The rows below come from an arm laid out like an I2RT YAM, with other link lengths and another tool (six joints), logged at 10 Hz.
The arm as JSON. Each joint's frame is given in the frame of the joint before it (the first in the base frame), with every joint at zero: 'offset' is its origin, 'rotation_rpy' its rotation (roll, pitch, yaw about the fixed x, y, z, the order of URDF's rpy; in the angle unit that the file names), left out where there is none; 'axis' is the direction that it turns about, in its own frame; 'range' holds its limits. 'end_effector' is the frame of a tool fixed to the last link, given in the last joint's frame.
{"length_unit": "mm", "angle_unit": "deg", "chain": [
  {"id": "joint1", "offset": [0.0, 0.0, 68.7], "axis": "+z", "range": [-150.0, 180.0]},
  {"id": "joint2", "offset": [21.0, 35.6, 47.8], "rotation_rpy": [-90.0, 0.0, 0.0], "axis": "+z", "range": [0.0, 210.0]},
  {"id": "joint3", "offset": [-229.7, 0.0, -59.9], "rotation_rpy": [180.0, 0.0, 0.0], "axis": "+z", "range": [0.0, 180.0]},
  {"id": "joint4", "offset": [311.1, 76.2, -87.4], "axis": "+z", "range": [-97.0, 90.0]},
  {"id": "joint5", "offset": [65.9, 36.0, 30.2], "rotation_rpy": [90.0, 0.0, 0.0], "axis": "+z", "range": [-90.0, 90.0]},
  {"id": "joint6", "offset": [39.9, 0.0, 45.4], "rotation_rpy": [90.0, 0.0, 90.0], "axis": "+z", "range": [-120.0, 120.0]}
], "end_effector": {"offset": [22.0, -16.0, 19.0], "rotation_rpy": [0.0, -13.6, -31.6]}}
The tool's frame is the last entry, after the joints.
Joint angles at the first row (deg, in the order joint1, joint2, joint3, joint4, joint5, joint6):
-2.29 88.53 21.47 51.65 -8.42 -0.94
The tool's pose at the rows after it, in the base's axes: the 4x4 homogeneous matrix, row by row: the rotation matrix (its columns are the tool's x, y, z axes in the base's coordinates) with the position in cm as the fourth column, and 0 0 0 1 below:
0.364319 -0.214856 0.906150 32.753; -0.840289 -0.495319 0.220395 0.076; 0.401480 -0.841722 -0.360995 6.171; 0 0 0 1
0.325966 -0.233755 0.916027 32.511; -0.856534 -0.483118 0.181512 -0.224; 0.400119 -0.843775 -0.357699 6.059; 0 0 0 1
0.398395 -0.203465 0.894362 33.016; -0.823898 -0.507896 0.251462 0.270; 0.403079 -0.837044 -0.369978 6.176; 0 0 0 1
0.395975 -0.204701 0.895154 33.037; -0.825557 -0.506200 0.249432 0.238; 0.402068 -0.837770 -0.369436 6.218; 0 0 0 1
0.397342 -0.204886 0.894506 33.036; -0.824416 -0.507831 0.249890 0.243; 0.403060 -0.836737 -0.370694 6.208; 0 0 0 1
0.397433 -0.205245 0.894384 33.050; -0.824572 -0.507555 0.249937 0.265; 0.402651 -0.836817 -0.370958 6.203; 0 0 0 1
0.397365 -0.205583 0.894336 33.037; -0.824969 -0.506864 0.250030 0.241; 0.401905 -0.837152 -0.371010 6.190; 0 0 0 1
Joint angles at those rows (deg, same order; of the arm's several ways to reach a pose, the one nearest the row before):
-2.29 88.26 20.87 52.51 -3.16 1.32
-2.37 88.38 20.54 53.15 -0.86 2.10
-2.34 88.45 21.36 51.68 -5.16 0.41
-2.37 88.37 21.40 51.57 -5.05 0.52
-2.37 88.38 21.40 51.51 -5.10 0.41
-2.32 88.42 21.44 51.49 -5.05 0.44
-2.37 88.41 21.41 51.50 -5.10 0.47

